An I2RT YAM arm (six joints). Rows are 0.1 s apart.
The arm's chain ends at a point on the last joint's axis. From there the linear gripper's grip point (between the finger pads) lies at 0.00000 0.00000 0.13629 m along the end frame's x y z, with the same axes.
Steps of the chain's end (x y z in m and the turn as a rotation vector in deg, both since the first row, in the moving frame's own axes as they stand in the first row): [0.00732, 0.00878, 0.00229, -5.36, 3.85, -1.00]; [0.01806, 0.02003, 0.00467, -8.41, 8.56, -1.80]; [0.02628, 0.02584, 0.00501, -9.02, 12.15, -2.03]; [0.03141, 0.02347, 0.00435, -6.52, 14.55, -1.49]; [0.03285, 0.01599, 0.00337, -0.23, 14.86, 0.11]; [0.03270, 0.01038, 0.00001, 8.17, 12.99, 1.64]
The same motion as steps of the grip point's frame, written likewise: [0.01657, 0.02142, 0.00139, -5.36, 3.85, -1.00]; [0.03858, 0.03957, 0.00169, -8.41, 8.56, -1.80]; [0.05522, 0.04653, 0.00028, -9.02, 12.15, -2.03]; [0.06577, 0.03833, -0.00089, -6.52, 14.55, -1.49]; [0.06780, 0.01656, -0.00119, -0.23, 14.86, 0.11]; [0.06350, -0.00838, -0.00485, 8.17, 12.99, 1.64]
